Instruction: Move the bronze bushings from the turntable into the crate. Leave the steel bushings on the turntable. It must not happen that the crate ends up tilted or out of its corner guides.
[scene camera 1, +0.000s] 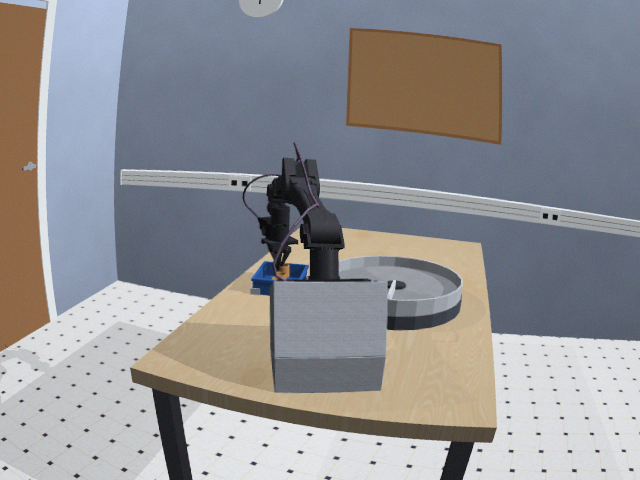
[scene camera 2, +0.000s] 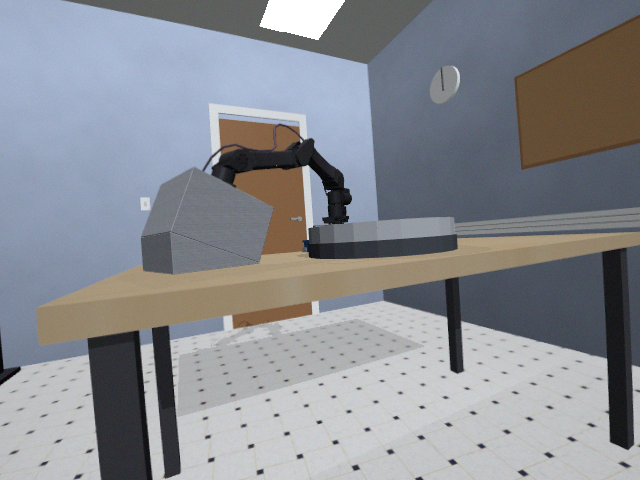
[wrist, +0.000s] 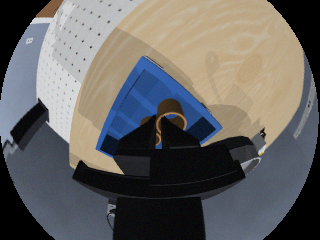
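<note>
My gripper (wrist: 158, 118) is here in the scene, and so is a blue crate (wrist: 146, 94).
</note>
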